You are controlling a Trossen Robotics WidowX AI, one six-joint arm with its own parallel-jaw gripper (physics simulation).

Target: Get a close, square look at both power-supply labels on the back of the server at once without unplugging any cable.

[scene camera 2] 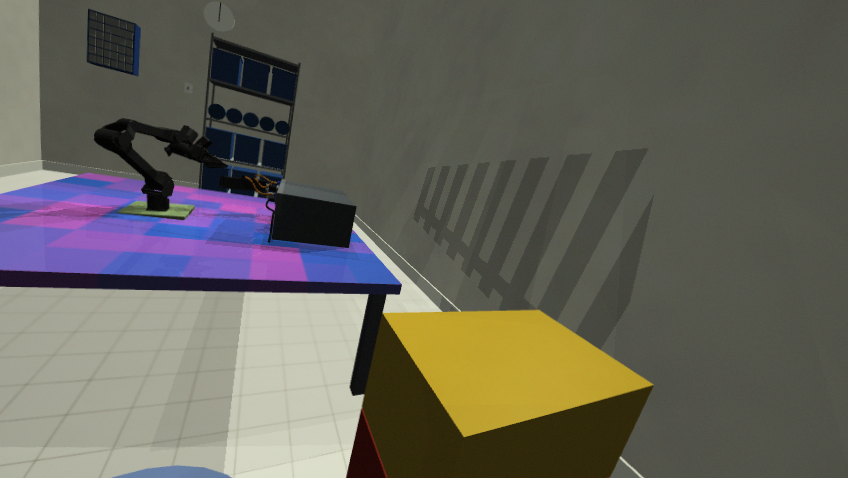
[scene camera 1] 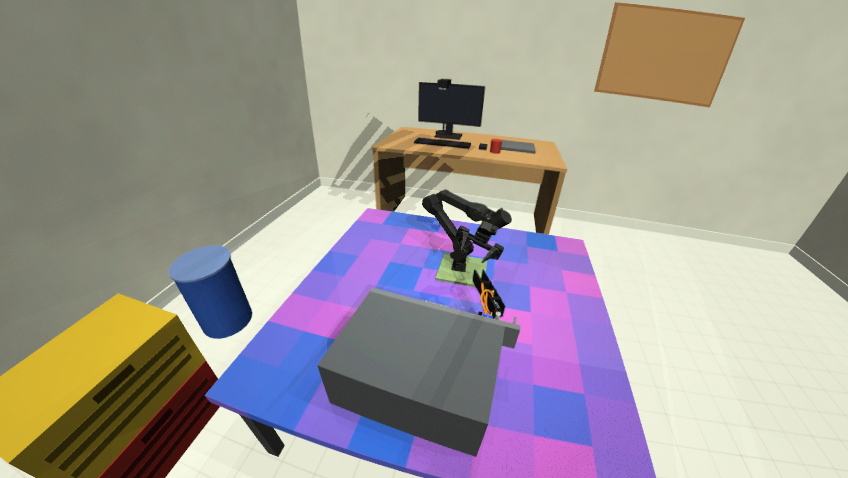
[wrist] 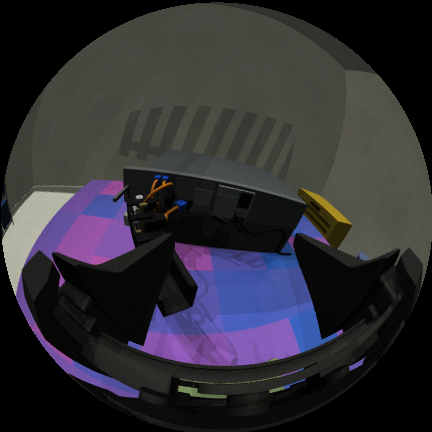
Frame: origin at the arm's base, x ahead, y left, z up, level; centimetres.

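Seen in the pictures: gripper, between the fingertips: [scene camera 2: 224,164] [scene camera 1: 471,256] [wrist: 235,240]; arm's base, origin of its link: [scene camera 2: 157,209] [scene camera 1: 458,267].
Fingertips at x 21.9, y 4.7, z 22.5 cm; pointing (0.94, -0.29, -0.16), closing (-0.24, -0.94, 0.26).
Observation:
Pixels of each thing's top centre, then the offset from my fingertips to it. "spot": a spot on its surface instead.
- pale panel, a spot on its surface: [wrist: 229,201] spot: dz -7.9, dx +21.3, dy -8.1 cm
- darker panel, a spot on its surface: [wrist: 202,201] spot: dz -9.5, dx +22.9, dy -2.5 cm
The grey server [scene camera 1: 415,356] [scene camera 2: 314,219] [wrist: 277,197] stands on the table, its back facing the arm. In the wrist view its back sits upper centre, slightly tilted, its right side lower. A pale panel [wrist: 229,201] beside a dark socket shows right of centre, with a darker panel [wrist: 202,201] to its left; both look small, and no label text is readable. Black cords [wrist: 265,231] hang below. Orange cables [wrist: 161,188] [scene camera 1: 485,299] [scene camera 2: 254,179] with blue plugs are at the left. My gripper [wrist: 235,240] [scene camera 1: 473,254] [scene camera 2: 224,164] is open and empty, apart from the server.
A black hinged cable arm [wrist: 177,295] [scene camera 2: 232,181] juts from the server's left back toward my left finger. The green base plate [scene camera 1: 445,273] [scene camera 2: 131,209] bears the arm. A yellow cabinet [scene camera 1: 89,350] [scene camera 2: 510,356] [wrist: 327,215] and a blue bin [scene camera 1: 216,302] stand beyond the table.

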